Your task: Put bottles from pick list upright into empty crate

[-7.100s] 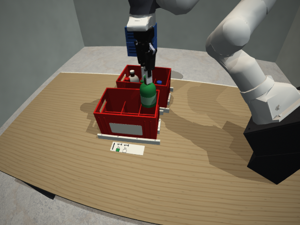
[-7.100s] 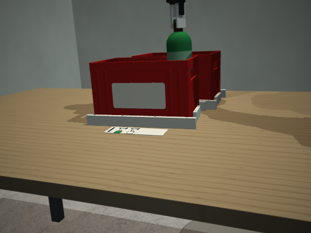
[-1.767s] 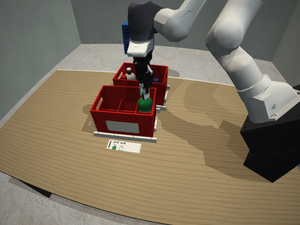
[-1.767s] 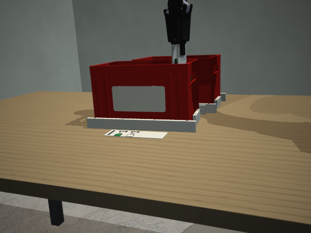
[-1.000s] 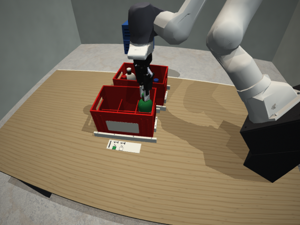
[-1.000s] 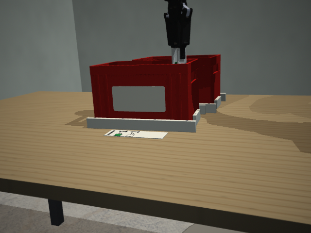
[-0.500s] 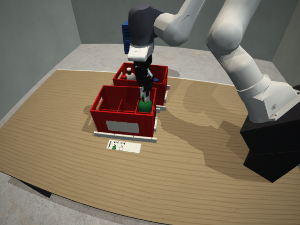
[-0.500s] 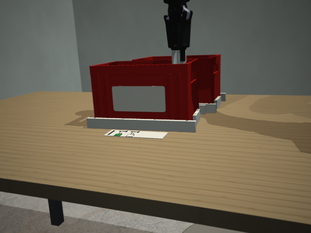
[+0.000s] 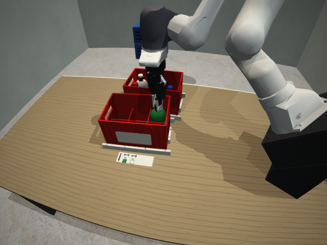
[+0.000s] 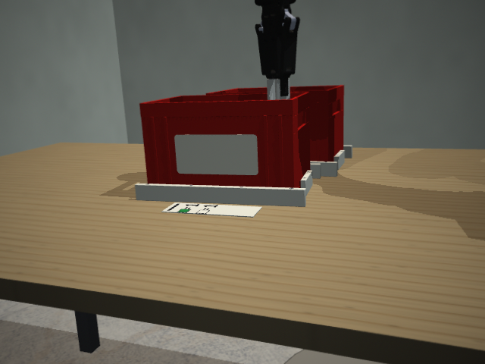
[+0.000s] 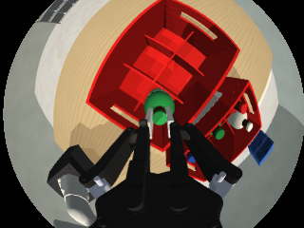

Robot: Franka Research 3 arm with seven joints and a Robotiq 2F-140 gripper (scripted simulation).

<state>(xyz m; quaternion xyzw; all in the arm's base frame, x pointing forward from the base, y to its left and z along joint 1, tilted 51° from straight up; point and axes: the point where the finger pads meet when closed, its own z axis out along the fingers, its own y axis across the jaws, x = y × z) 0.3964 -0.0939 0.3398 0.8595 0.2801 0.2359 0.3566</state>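
Now: hand 5 cm short of the white-label bottle, 26 cm to the left of it and 8 cm above it. Round my hand: blue-capped bottle 8 cm behind, 12 cm to the right, 8 cm below; then pick list 13 cm ahead, 15 cm to the left, 17 cm below; then red-capped bottle 8 cm ahead, 19 cm to the right, 8 cm below.
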